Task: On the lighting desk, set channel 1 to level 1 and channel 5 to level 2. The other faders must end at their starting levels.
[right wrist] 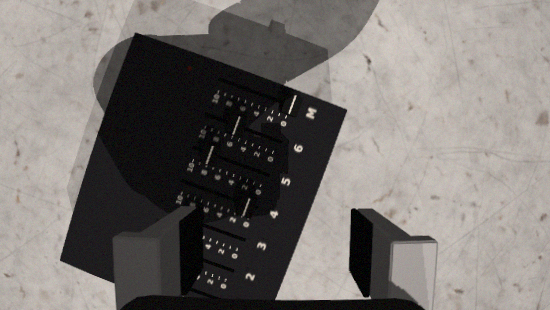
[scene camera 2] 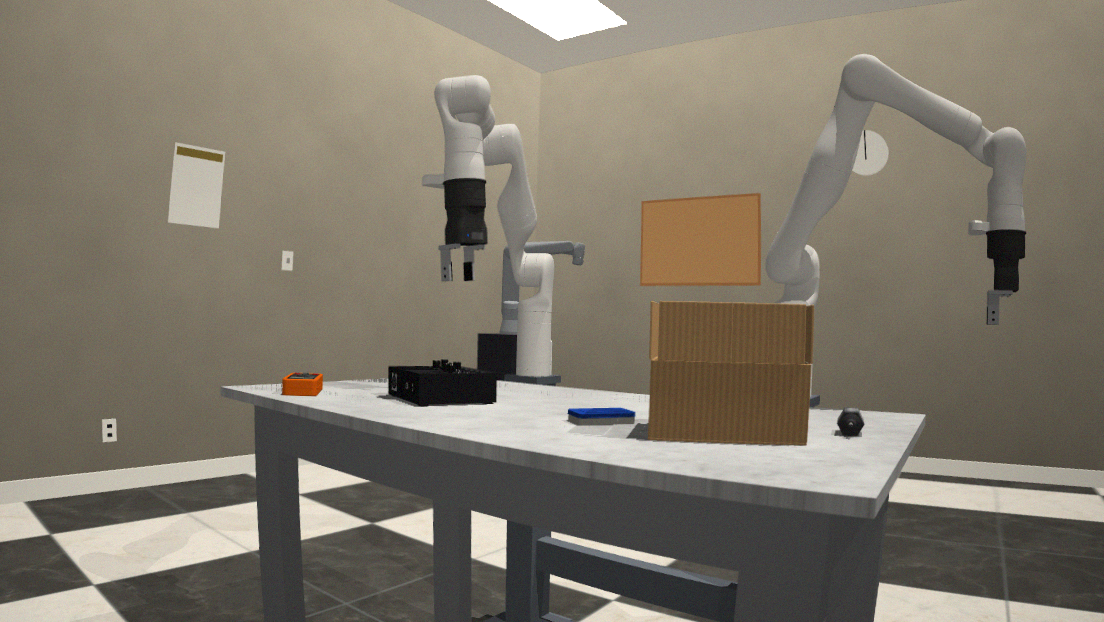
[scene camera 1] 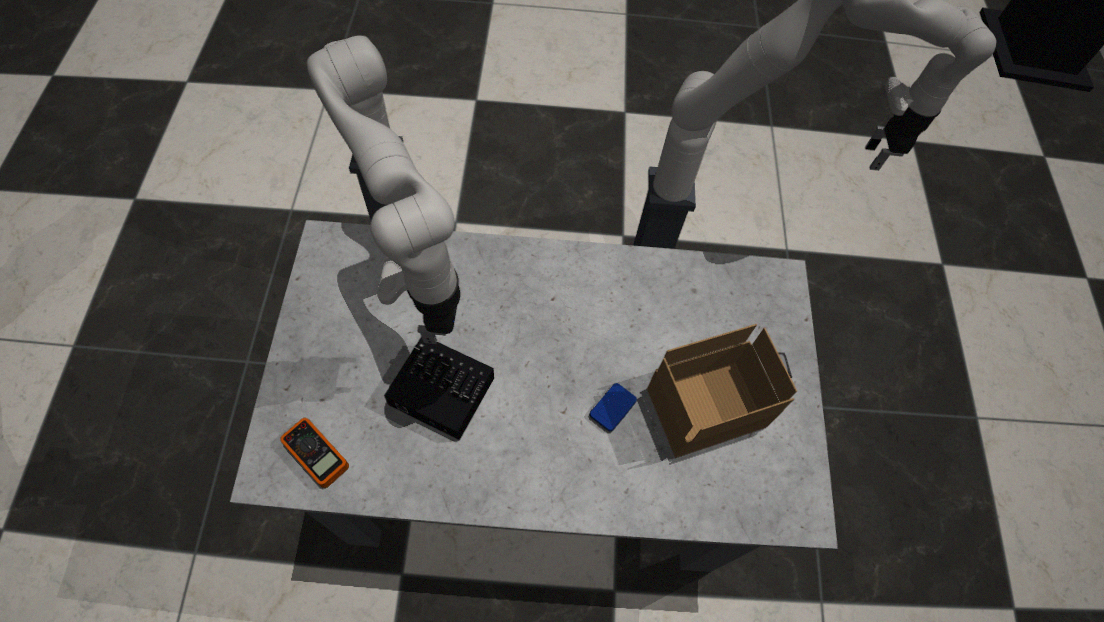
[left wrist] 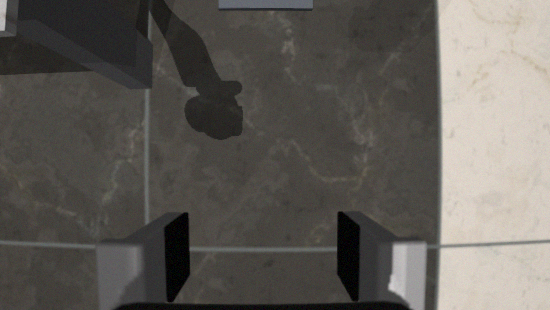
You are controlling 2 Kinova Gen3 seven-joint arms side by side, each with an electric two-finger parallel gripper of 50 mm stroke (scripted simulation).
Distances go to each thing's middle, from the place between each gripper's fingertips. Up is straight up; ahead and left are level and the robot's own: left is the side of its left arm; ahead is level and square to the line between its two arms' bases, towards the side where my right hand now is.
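Blue block [scene camera 1: 611,409]: 340 mm to the left of my right hand [scene camera 2: 458,281], 30 mm ahead of it and 220 mm below it.
My left gripper [scene camera 2: 992,324]: 53 cm to the left of the blue block, 60 cm short of it and 17 cm above it.
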